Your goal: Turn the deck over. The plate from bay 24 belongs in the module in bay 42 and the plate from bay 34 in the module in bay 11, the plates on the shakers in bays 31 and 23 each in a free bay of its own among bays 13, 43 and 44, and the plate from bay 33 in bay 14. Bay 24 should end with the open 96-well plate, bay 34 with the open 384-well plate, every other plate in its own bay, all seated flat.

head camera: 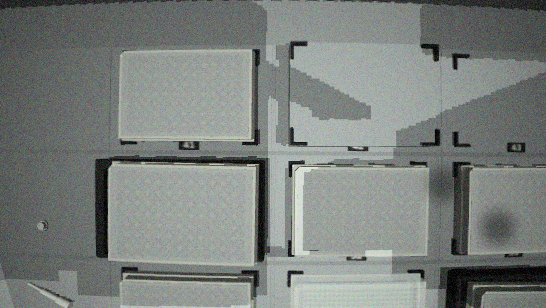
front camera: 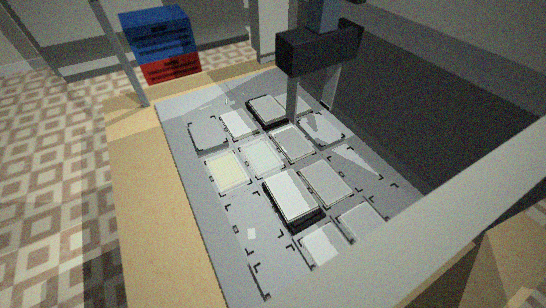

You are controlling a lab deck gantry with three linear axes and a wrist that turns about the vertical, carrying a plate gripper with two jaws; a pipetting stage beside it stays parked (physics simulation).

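Seen in the pictures: gripper, fingertip midpoint: (front camera: pixel 308 113); robot's base, link origin: (front camera: pixel 189 128).
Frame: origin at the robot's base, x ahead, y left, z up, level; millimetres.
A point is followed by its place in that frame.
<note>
My gripper (front camera: pixel 308 114) @(x 276, y 265, z 156 mm) is open and empty above the back of the deck, near bays 41 and 42; its jaws do not show in the head view. The module in bay 42 (front camera: pixel 322 131) @(x 242, y 362, z 19 mm) (head camera: pixel 345 75) @(x 210, y 380, z 19 mm) and the module in bay 11 (front camera: pixel 206 136) @(x 83, y 35, z 19 mm) carry no plate. Plates sit in bay 24 (front camera: pixel 316 244) @(x 520, y 132, z 29 mm), bay 34 (front camera: pixel 361 216) @(x 520, y 260, z 29 mm) and bay 33 (front camera: pixel 326 181) @(x 397, y 258, z 14 mm) (head camera: pixel 515 200) @(x 377, y 267, z 14 mm). Plates stand on the black shakers in bay 31 (front camera: pixel 268 107) @(x 72, y 261, z 37 mm) (head camera: pixel 182 212) @(x 72, y 261, z 37 mm) and bay 23 (front camera: pixel 290 192) @(x 389, y 149, z 37 mm) (head camera: pixel 517 300) @(x 360, y 183, z 37 mm). The yellow open 96-well plate (front camera: pixel 227 171) @(x 237, y 42, z 14 mm) is in bay 12, the clear open 384-well plate (front camera: pixel 261 155) @(x 230, y 150, z 13 mm) (head camera: pixel 355 295) @(x 223, y 179, z 14 mm) in bay 22.
Other plates sit in bay 21 (front camera: pixel 237 123) @(x 70, y 145, z 14 mm) (head camera: pixel 175 295) @(x 56, y 177, z 14 mm), bay 32 (front camera: pixel 292 141) @(x 229, y 258, z 15 mm) (head camera: pixel 365 212) @(x 230, y 257, z 14 mm) and bay 41 (front camera: pixel 304 105) @(x 99, y 392, z 14 mm) (head camera: pixel 186 95) @(x 66, y 363, z 14 mm). Bays 13, 14, 43 and 44 hold no plate. Blue and red boxes (front camera: pixel 159 37) (front camera: pixel 172 70) stand behind the deck. A pale beam crosses the front right.
</note>
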